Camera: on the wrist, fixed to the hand. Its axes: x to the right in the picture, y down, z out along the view.
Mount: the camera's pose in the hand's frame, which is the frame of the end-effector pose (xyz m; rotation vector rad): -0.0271 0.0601 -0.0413 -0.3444 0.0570 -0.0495
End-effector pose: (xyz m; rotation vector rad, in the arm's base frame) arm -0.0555 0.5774 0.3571 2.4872 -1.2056 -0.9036
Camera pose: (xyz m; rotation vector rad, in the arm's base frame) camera -0.0803 0.5579 0.4282 2.2574 -0.8873 -0.9545
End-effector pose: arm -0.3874 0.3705 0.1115 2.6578 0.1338 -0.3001
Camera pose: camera -0.3973 0.3346 0.1798 2.3243 0.2464 -0.1967
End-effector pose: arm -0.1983 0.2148 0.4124 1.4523 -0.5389 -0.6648
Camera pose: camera -0.1838 0.2632 0.4715 1.1593 -0.3256 -0.7148
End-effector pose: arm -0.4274 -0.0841 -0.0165 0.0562 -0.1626 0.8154
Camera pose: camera -0.4844 -0.0578 -0.0625 -0.2861 -0.2448 0.7295
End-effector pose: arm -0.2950 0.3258 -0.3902 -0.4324 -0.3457 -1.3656
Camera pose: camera -0.2411 0.3378 -0.4450 -0.6711 -0.0725 -1.4877
